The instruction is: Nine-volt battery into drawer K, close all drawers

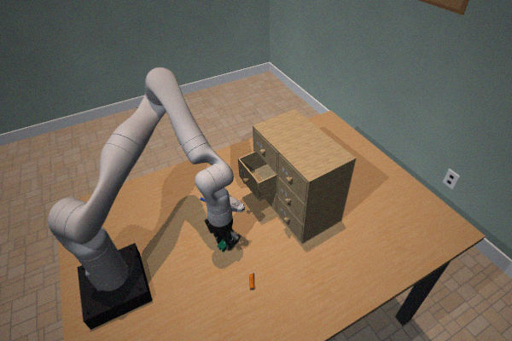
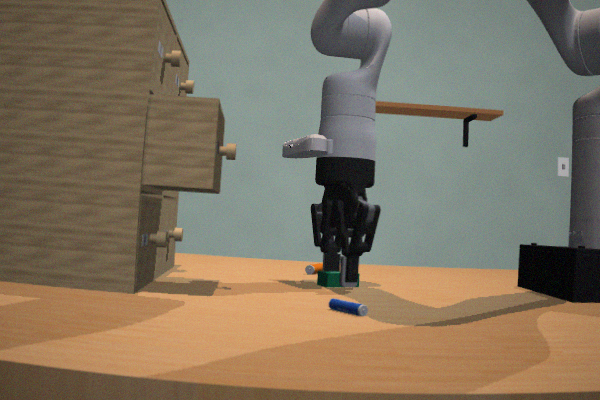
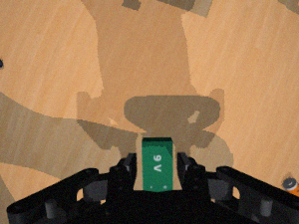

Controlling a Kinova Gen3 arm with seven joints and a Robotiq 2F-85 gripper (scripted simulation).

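My gripper is now 1 cm past the green nine-volt battery and 1 cm above it. Also, from my hand: blue cylindrical battery 22 cm to the left, 1 cm below; orange cylindrical battery 3 cm ahead, 16 cm to the right, 1 cm below.
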